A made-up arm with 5 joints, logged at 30 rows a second.
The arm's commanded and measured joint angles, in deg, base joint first. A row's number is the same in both.
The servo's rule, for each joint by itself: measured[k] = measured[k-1] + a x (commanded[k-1-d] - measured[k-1]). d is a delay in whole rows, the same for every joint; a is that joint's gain. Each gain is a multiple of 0.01, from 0.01 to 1. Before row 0 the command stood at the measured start. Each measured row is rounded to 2 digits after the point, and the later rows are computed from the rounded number. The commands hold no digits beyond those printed.
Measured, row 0:
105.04, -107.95, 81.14, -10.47, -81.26
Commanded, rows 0 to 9:
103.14, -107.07, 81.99, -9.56, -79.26
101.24, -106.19, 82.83, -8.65, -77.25
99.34, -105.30, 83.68, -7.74, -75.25
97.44, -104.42, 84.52, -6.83, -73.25
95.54, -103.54, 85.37, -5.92, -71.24
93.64, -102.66, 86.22, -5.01, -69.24
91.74, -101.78, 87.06, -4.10, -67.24
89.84, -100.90, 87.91, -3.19, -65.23
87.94, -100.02, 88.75, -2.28, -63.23
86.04, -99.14, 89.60, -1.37, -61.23
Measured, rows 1 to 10:
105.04, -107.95, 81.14, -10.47, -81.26
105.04, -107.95, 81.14, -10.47, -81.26
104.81, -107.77, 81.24, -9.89, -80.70
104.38, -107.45, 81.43, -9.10, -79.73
103.78, -107.02, 81.70, -8.23, -78.48
103.02, -106.50, 82.04, -7.33, -77.02
102.12, -105.91, 82.44, -6.43, -75.40
101.10, -105.26, 82.89, -5.52, -73.68
99.98, -104.56, 83.39, -4.61, -71.88
98.76, -103.83, 83.93, -3.70, -70.02
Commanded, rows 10 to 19:
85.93, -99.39, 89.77, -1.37, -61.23
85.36, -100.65, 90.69, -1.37, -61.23
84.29, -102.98, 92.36, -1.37, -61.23
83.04, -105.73, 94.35, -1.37, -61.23
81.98, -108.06, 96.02, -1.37, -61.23
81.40, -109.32, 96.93, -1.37, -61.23
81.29, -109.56, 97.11, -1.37, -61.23
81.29, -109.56, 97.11, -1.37, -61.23
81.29, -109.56, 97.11, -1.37, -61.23
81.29, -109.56, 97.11, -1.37, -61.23
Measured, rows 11 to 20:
97.46, -103.07, 84.51, -2.79, -68.12
96.09, -102.28, 85.12, -1.88, -66.19
94.87, -101.70, 85.68, -1.55, -64.80
93.73, -101.49, 86.28, -1.43, -63.80
92.60, -101.79, 87.01, -1.39, -63.08
91.45, -102.58, 87.89, -1.38, -62.56
90.31, -103.68, 88.87, -1.37, -62.19
89.24, -104.81, 89.84, -1.37, -61.92
88.29, -105.76, 90.71, -1.37, -61.73
87.45, -106.52, 91.48, -1.37, -61.59

